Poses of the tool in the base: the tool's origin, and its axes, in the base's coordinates. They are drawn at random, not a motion.
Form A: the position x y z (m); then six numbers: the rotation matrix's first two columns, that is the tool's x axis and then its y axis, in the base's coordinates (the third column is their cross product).
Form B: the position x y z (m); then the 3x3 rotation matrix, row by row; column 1 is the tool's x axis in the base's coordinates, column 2 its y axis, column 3 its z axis. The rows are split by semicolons. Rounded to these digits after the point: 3 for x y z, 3 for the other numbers.
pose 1, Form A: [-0.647 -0.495 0.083 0.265 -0.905 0.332 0.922 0.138 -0.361]
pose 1, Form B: -0.647 -0.495 0.083; 0.265 0.922 0.281; -0.905 0.138 0.402; 0.332 -0.361 0.871
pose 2, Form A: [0.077 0.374 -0.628 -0.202 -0.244 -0.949 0.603 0.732 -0.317]
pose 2, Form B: 0.077 0.374 -0.628; -0.202 0.603 0.772; -0.244 0.732 -0.636; -0.949 -0.317 -0.001
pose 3, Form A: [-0.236 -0.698 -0.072 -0.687 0.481 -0.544 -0.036 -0.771 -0.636]
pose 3, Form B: -0.236 -0.698 -0.072; -0.687 -0.036 -0.725; 0.481 -0.771 -0.417; -0.544 -0.636 0.547
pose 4, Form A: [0.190 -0.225 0.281 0.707 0.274 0.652 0.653 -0.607 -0.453]
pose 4, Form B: 0.190 -0.225 0.281; 0.707 0.653 0.272; 0.274 -0.607 0.746; 0.652 -0.453 -0.608
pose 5, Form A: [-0.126 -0.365 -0.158 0.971 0.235 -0.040 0.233 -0.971 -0.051]
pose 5, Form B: -0.126 -0.365 -0.158; 0.971 0.233 -0.051; 0.235 -0.971 0.040; -0.040 -0.051 -0.998
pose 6, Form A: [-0.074 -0.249 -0.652 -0.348 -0.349 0.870 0.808 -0.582 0.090]
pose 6, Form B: -0.074 -0.249 -0.652; -0.348 0.808 0.475; -0.349 -0.582 0.734; 0.870 0.090 0.485
